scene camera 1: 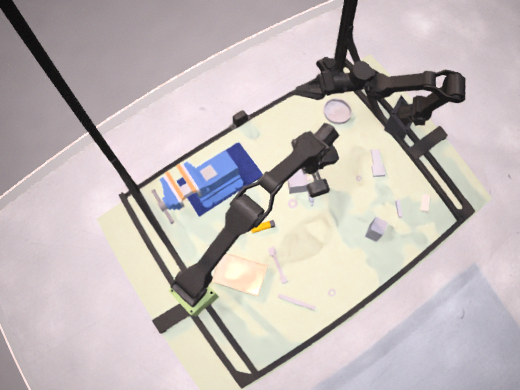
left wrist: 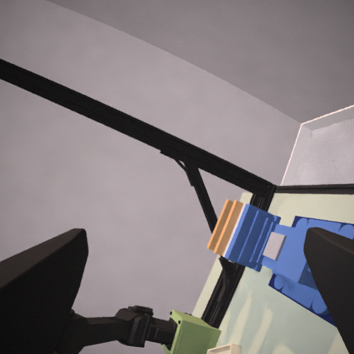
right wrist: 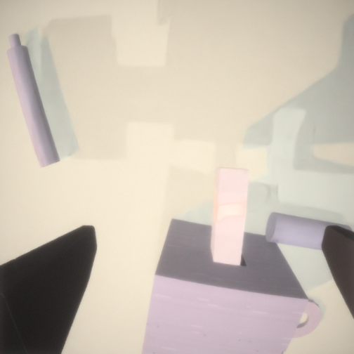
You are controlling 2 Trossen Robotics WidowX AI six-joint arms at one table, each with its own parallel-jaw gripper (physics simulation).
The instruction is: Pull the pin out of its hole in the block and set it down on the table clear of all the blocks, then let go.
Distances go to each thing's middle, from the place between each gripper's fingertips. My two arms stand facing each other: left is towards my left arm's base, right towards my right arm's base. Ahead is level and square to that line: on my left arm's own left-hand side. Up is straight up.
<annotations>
Right now my right hand is 20 mm above the square-sided pin [right wrist: 230,194] and 10 mm to the left of it. Also, from my right hand: shallow tray [scene camera 1: 235,272] 370 mm to the right, 90 mm ahead, 40 mm below.
I see the square-sided pin 280 mm below my left hand, 150 mm ahead of it and 60 mm to the right of it. From my left hand the other things lie so: shallow tray (420 mm to the right, 300 mm below, 240 mm ahead).
</annotations>
